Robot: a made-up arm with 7 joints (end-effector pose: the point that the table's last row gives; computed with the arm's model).
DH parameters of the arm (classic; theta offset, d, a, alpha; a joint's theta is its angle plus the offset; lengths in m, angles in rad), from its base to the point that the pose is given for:
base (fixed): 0 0 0 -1.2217
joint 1: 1.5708 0 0 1.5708
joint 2: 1.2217 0 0 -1.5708
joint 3: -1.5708 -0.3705 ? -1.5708
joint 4: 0 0 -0.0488 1.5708
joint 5: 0 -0.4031 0 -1.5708
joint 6: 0 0 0 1.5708
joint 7: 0 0 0 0
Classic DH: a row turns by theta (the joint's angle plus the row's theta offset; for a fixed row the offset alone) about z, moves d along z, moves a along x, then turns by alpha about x.
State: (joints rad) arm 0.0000 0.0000 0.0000 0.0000 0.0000 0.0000 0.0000
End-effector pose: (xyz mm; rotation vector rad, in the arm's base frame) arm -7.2 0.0 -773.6 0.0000 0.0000 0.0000
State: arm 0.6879 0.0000 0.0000 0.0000 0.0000 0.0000 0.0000
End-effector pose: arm -467.1 -58.1 -614.0 0.0000 0.6464 0.2353
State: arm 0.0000 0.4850 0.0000 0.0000 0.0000 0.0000 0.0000
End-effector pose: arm -7.2 360.7 -684.4 0.4850 0.0000 0.0000
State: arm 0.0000 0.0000 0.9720 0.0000 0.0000 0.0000 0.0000
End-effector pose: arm -4.1 -5.9 -773.6 0.0000 0.0000 0.9720
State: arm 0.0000 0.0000 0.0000 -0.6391 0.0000 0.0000 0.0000
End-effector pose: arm 242.9 0.0 -723.1 0.0000 -0.6391 0.0000
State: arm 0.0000 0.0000 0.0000 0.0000 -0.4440 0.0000 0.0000
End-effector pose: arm -7.2 0.0 -773.6 0.0000 0.0000 -0.4440
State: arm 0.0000 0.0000 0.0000 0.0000 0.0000 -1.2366 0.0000
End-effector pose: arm -7.2 0.0 -773.6 0.0000 -1.2366 0.0000
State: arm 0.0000 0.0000 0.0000 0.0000 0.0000 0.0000 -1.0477
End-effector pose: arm -7.2 0.0 -773.6 0.0000 0.0000 -1.0477
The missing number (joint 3, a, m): 0.0416
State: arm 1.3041 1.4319 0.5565 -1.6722 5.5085 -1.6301 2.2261
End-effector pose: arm 130.5 540.7 -184.5 -0.9043 0.1015 -0.2160
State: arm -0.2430 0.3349 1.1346 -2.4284 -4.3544 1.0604 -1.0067
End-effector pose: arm 164.9 312.1 45.3 -0.0051 -2.3308 -0.7156
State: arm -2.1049 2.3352 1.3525 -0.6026 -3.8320 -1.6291 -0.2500
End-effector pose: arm -455.7 615.2 -1.3 1.2573 -0.4228 -0.7371
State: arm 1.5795 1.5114 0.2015 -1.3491 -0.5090 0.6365 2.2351
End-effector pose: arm -127.0 610.4 -218.8 1.1870 -0.5054 0.4992
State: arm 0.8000 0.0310 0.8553 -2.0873 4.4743 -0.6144 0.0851
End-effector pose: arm -26.0 356.4 -302.2 1.2919 -0.2217 -1.5283
